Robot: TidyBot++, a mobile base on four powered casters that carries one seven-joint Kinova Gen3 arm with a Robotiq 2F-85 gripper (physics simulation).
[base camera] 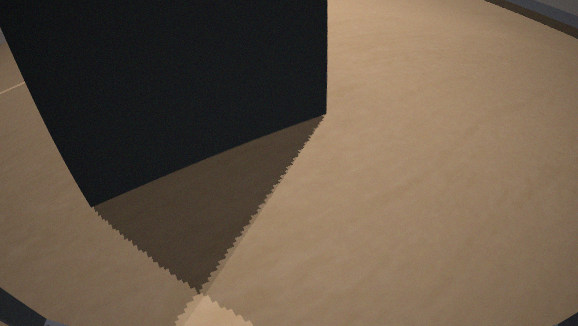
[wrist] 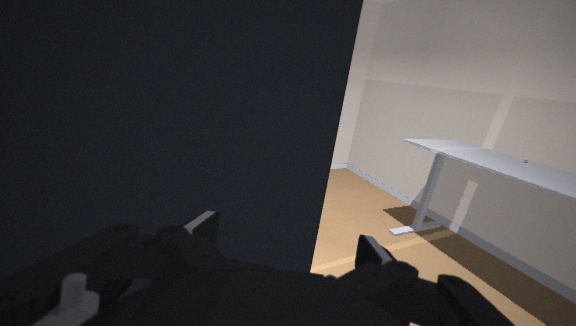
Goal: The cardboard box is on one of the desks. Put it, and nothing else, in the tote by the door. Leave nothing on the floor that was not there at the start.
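Frame: origin at the arm's base, x ahead, y left, z up, level; centimetres.
Seen in the pictures: gripper, fingertip midpoint: (wrist: 286, 238).
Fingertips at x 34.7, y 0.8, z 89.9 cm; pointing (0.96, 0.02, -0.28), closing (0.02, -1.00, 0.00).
A point is followed by its place in that frame.
My gripper (wrist: 286, 238) @[z 89.9, x 34.7, y 0.8 cm] is open, its two fingertips wide apart in the lower part of the wrist view, with no object between them. A white desk (wrist: 492, 159) @[z 55.3, x 227.8, y -146.7 cm] stands at the right of the wrist view, beyond the gripper, against the wall; a small thing (wrist: 524, 161) @[z 56.3, x 233.1, y -174.2 cm], too small to make out, lies on its top. The cardboard box and the tote do not show in either view.
A large dark upright block or panel (base camera: 180, 85) @[z -25.4, x 48.7, y 16.7 cm] (wrist: 170, 115) @[z 93.2, x 49.1, y 16.1 cm] stands close in front, filling the left of the wrist view and the upper left of the base view. Its shadow falls on the tan floor (base camera: 425, 175) @[z -39.7, x 45.6, y -19.4 cm] (wrist: 345, 215) @[z -39.7, x 273.0, y -55.5 cm]. A pale wall (wrist: 425, 110) @[z 77.6, x 341.2, y -133.9 cm] stands behind the desk.
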